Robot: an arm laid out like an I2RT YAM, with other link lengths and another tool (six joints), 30 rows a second.
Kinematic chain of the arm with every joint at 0, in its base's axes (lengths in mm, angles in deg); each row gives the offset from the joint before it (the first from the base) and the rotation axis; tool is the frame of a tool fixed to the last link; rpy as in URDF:
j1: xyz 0 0 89.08 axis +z
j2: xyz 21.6 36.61 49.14 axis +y
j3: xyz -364.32 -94.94 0 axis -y
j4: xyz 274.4 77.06 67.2 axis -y
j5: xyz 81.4 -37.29 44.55 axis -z
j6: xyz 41.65 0 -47.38 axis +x
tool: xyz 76 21 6 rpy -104 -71.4 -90
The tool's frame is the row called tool.
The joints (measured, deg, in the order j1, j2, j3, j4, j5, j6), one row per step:
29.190 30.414 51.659 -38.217 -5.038 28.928
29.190 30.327 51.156 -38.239 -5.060 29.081
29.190 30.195 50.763 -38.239 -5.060 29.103
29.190 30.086 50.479 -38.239 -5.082 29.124
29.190 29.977 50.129 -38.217 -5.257 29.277
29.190 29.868 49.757 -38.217 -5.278 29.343
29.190 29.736 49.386 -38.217 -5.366 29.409
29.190 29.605 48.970 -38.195 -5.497 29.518
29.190 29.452 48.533 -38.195 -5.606 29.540
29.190 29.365 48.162 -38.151 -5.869 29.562
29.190 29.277 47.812 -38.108 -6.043 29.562
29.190 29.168 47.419 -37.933 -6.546 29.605
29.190 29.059 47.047 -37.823 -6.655 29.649
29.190 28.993 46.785 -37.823 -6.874 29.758
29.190 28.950 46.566 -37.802 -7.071 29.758
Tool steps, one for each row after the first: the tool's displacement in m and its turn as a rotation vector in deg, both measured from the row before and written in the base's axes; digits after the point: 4 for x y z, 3 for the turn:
0.0005 0.0003 -0.0036 -0.087 0.468 -0.024
0.0001 0.0000 -0.0027 -0.110 0.240 -0.007
0.0000 0.0000 -0.0019 -0.063 0.167 0.015
-0.0001 0.0003 -0.0023 0.060 0.300 0.120
0.0001 0.0001 -0.0025 -0.071 0.269 -0.001
-0.0001 0.0001 -0.0025 -0.041 0.258 0.063
0.0000 0.0002 -0.0027 -0.007 0.309 0.089
-0.0001 0.0002 -0.0029 -0.091 0.277 0.096
-0.0001 0.0005 -0.0024 -0.024 0.264 0.241
-0.0001 0.0004 -0.0023 -0.056 0.219 0.164
-0.0004 0.0009 -0.0021 0.127 0.201 0.459
0.0000 0.0003 -0.0022 -0.009 0.176 0.088
-0.0002 0.0004 -0.0018 0.052 0.268 0.169
-0.0001 0.0004 -0.0015 -0.016 0.168 0.185

